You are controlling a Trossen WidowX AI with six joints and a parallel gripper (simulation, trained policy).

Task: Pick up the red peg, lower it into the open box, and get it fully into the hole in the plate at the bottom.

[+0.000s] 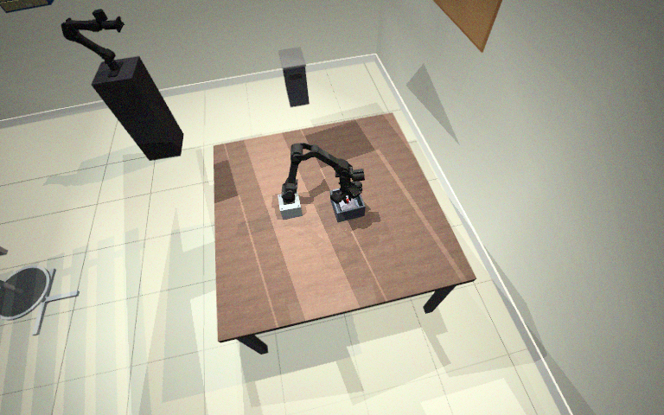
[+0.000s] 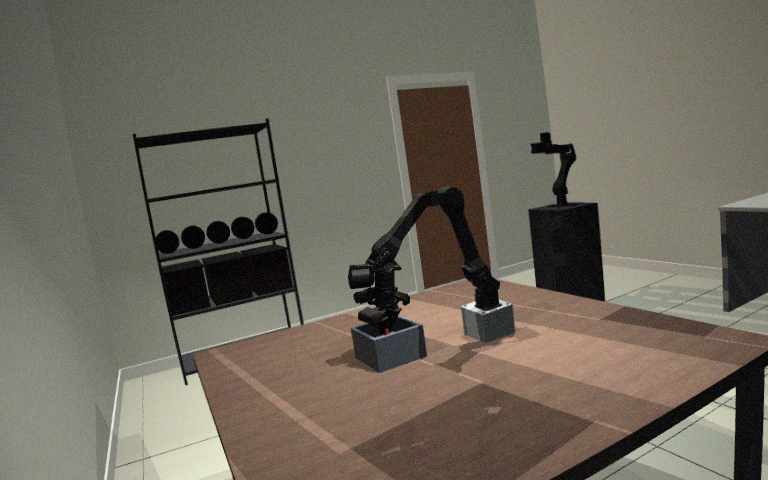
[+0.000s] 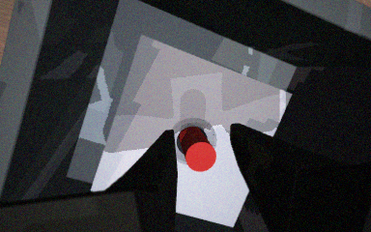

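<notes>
Right now my gripper tip is 1 cm to the right of the red peg, 1 cm past it and 1 cm above it. Round my gripper tip: grey box (5 cm below, 1 cm to the left).
</notes>
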